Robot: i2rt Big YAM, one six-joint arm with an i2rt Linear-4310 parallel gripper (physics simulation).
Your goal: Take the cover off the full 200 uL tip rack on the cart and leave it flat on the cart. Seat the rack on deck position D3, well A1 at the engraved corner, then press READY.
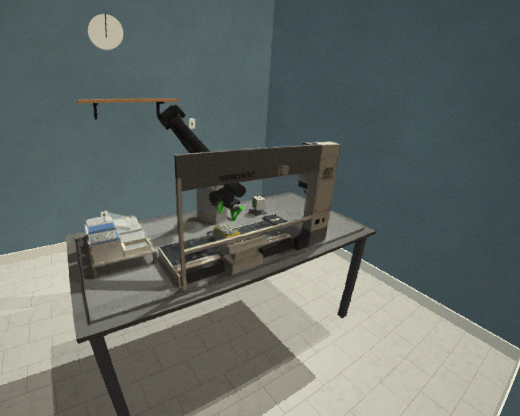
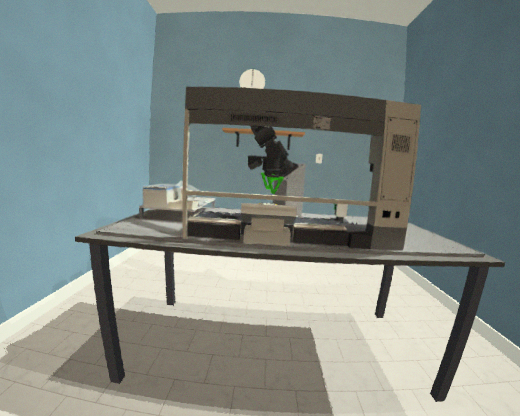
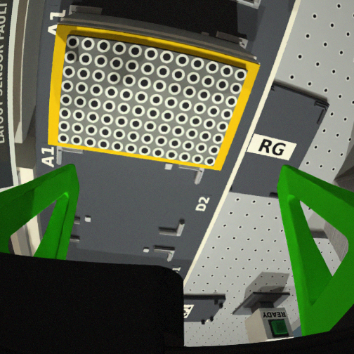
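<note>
The uncovered tip rack [image 1: 226,230] [image 3: 145,100], with a yellow rim and rows of white-ringed tips, sits on the dark deck beside the position marked D2; its own position label does not show. It looks flat. My gripper [image 1: 227,217] [image 2: 271,191] [image 3: 178,175] is open and empty, above the deck and apart from the rack. The READY button [image 3: 279,327] is green, on a small pale box [image 1: 258,202] [image 2: 341,210] to the right of the deck. The cart [image 1: 125,255] [image 2: 162,208] stands at the left with pale, translucent items on it; I cannot tell the cover among them.
The machine's dark top beam [image 1: 245,165] [image 2: 280,107] and a thin front rail [image 2: 225,195] frame the deck. Its tall housing [image 1: 325,190] [image 2: 397,165] stands at the right. A blue-topped box [image 1: 103,235] stands on the cart. A dark plate marked RG [image 3: 300,120] lies beside the deck edge.
</note>
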